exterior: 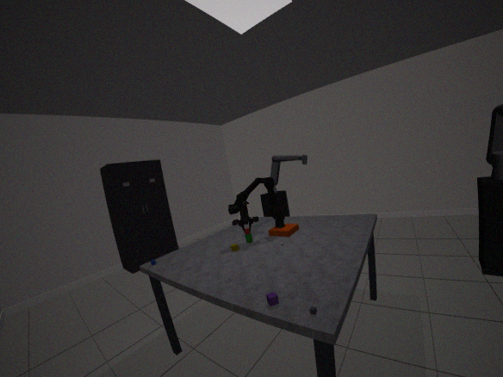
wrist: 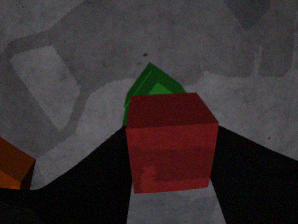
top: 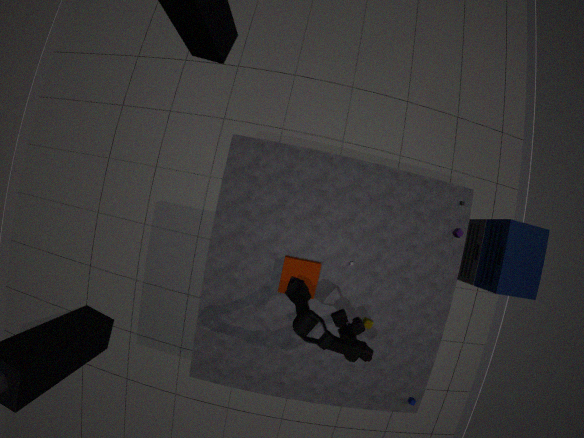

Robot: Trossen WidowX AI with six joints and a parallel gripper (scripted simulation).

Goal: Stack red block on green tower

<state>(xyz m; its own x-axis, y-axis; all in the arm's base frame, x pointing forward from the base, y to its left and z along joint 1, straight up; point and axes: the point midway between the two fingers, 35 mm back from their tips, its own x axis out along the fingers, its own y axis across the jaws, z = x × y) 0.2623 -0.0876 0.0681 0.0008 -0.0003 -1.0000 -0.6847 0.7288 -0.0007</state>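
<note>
The red block is 1 cm above my gripper tip. From my gripper tip the other things lie so: blue block 60 cm ahead, 34 cm to the right, 6 cm below; then yellow block 15 cm ahead, 6 cm below, 2 cm to the left; then purple block 61 cm to the left, 44 cm ahead, 6 cm below.
</note>
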